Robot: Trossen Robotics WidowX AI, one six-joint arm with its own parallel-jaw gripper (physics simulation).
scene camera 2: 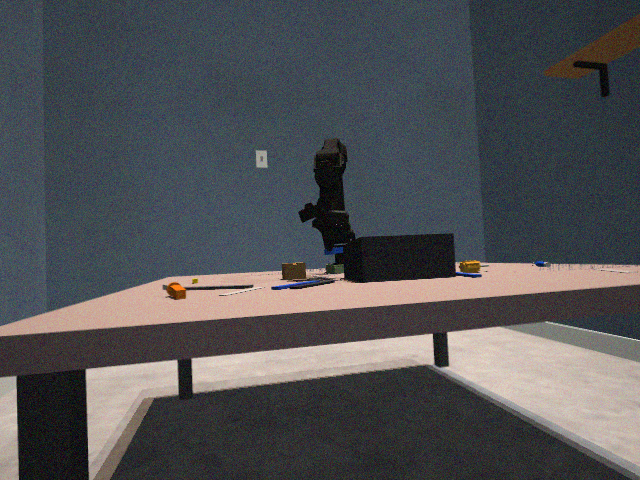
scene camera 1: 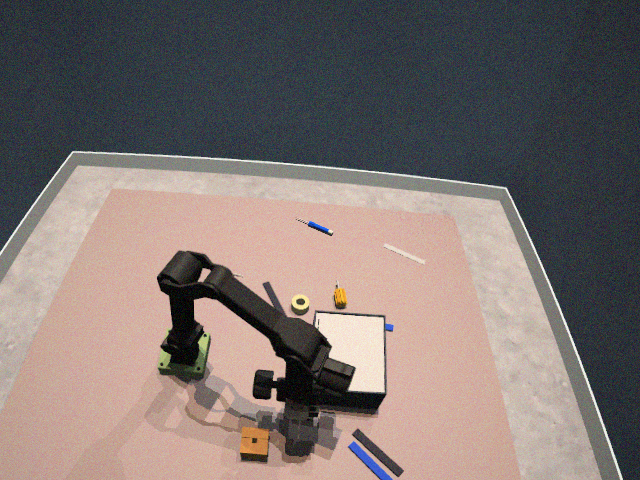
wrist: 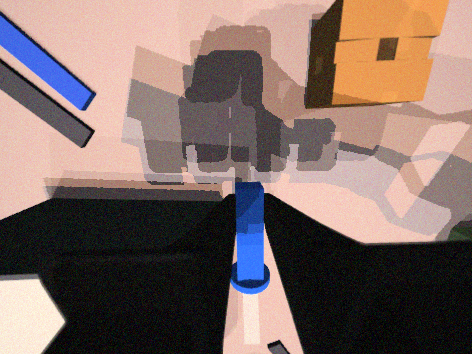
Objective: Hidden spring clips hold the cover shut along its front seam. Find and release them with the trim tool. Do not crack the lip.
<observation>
gripper: holds a blue trim tool (wrist: 250, 275)
</observation>
